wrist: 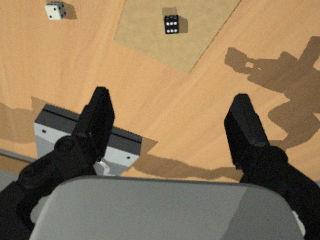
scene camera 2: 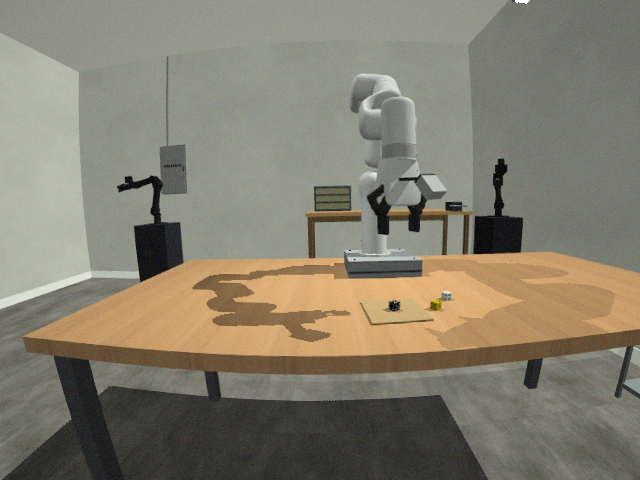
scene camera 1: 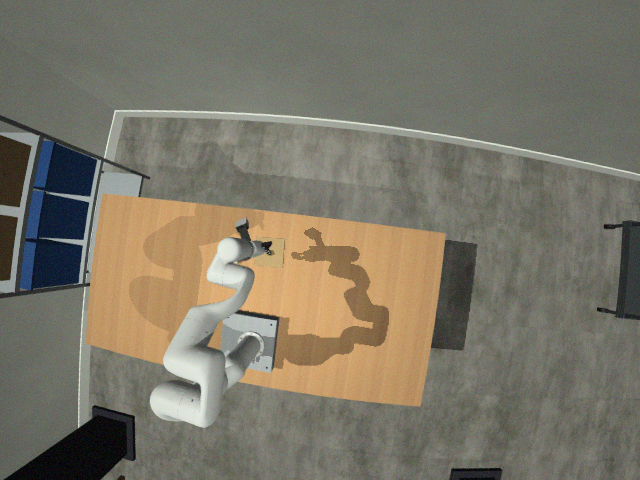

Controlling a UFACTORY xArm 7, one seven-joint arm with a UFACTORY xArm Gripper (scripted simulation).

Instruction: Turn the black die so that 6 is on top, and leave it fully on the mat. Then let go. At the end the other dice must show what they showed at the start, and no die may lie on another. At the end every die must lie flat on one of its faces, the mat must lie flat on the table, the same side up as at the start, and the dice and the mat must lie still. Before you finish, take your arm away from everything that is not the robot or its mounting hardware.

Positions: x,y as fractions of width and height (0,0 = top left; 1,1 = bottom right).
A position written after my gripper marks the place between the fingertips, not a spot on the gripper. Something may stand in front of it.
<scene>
In view: my gripper (scene camera 2: 0.62,0.48).
My gripper shows as well in the wrist view (wrist: 0.53,0.44).
</scene>
